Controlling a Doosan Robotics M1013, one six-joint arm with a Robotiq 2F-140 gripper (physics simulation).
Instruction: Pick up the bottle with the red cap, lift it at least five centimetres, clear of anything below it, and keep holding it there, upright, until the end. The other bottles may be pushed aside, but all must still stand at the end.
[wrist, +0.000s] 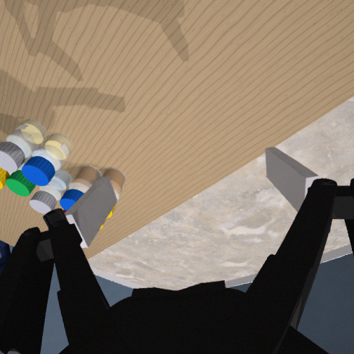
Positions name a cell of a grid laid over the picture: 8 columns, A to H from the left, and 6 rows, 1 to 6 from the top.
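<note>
A blue-capped bottle (A3) can be seen here, together with the gripper (E3).
</note>
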